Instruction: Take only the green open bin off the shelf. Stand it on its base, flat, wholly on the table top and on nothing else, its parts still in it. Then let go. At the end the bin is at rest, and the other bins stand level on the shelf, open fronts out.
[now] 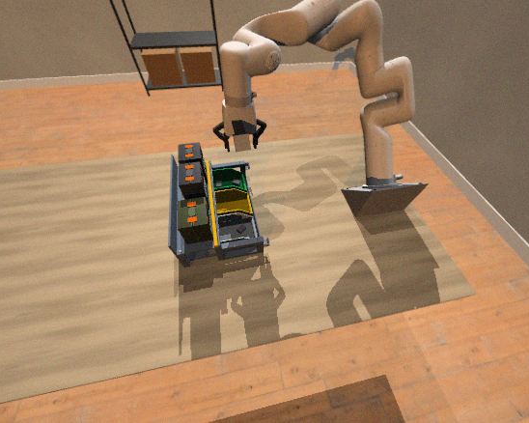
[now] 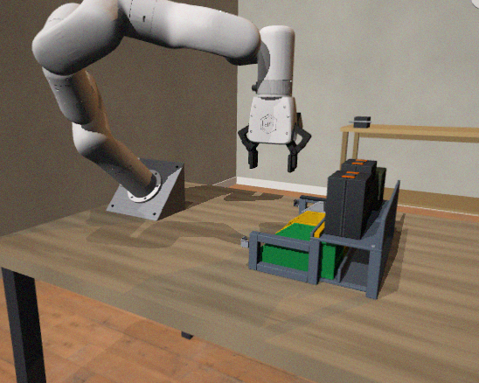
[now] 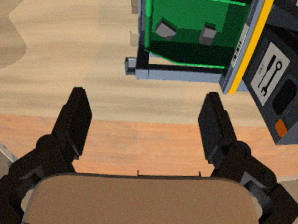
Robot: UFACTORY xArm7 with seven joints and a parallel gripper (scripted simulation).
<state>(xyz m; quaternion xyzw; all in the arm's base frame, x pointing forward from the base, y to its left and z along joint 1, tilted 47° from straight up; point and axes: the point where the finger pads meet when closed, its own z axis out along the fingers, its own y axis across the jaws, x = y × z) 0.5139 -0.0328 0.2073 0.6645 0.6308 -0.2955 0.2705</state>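
Now: hand 180 mm above the green open bin and 80 mm short of it. From my hand the other things lie so: yellow bin 180 mm below, 110 mm to the left, 80 mm ahead; grey bin 220 mm to the left, 180 mm below, 90 mm ahead.
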